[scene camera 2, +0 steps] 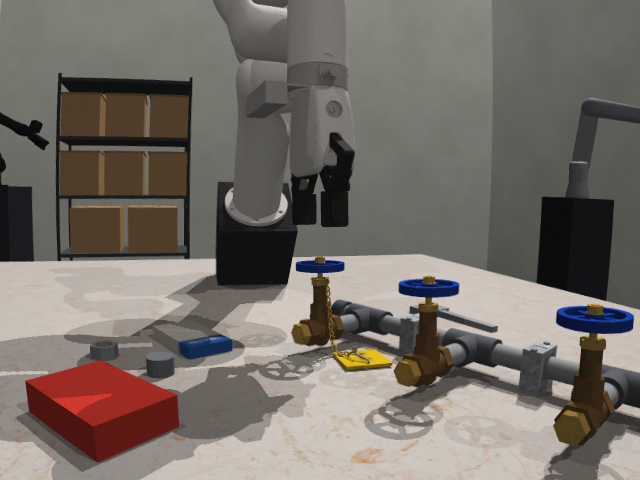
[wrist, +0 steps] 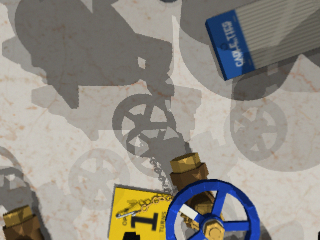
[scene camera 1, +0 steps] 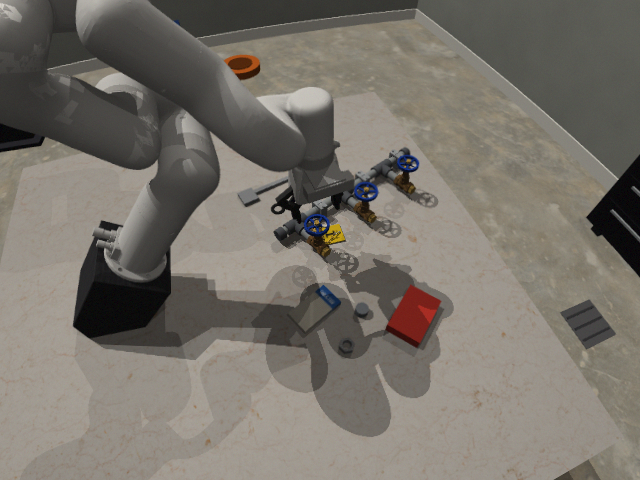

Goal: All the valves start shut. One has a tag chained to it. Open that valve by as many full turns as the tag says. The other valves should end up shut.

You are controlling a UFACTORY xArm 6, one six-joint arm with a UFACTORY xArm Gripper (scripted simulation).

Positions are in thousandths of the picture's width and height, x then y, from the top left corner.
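In the wrist view a red block is out of frame. I do see the block elsewhere, though: it appears in scene camera 1 (641, 670), and it is visible to me in scene camera 2 (160, 855) too.
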